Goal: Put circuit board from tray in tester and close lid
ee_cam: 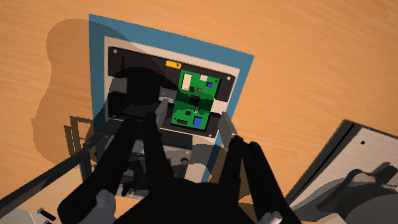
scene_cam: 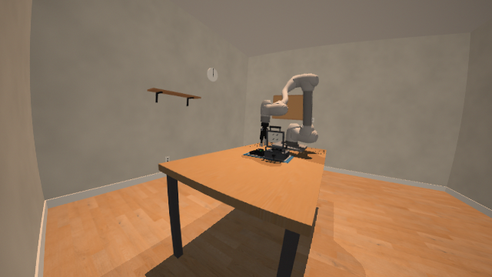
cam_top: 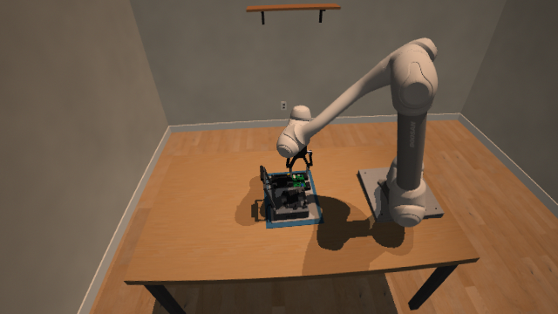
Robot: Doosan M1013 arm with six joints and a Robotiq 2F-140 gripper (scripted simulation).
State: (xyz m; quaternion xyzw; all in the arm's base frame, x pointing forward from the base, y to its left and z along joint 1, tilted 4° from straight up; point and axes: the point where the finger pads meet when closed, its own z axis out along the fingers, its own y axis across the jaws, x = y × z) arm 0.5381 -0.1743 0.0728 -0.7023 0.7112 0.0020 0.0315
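My gripper is now 7 cm above the green circuit board. Also, from my hand: dark block: 23 cm to the left, 1 cm below; tester lid: 19 cm ahead, 17 cm to the left, 9 cm above.
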